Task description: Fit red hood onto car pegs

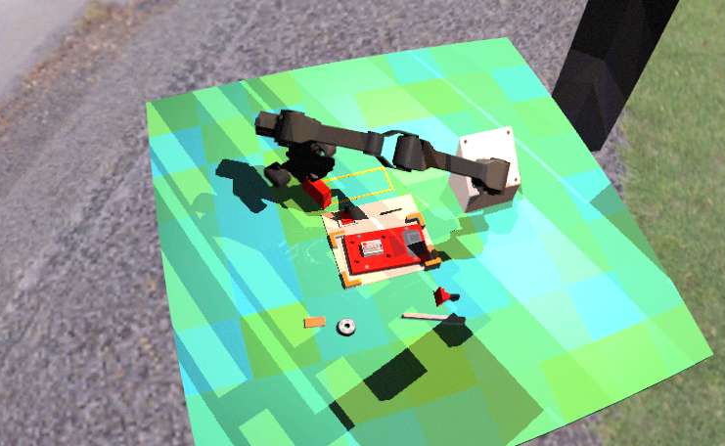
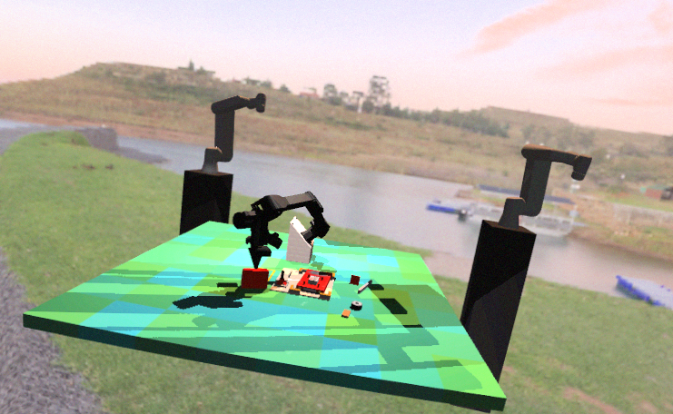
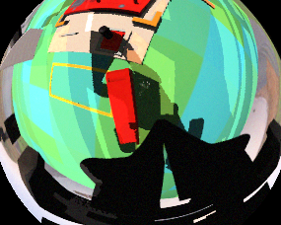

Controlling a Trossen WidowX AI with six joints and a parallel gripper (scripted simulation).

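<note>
The red hood is 4 cm behind my gripper tip, 1 cm to the right of it and 5 cm below it. Round my gripper tip: grey rod: 26 cm behind, 39 cm to the left, 8 cm below; orange block: 2 cm ahead, 35 cm to the left, 8 cm below.
</note>
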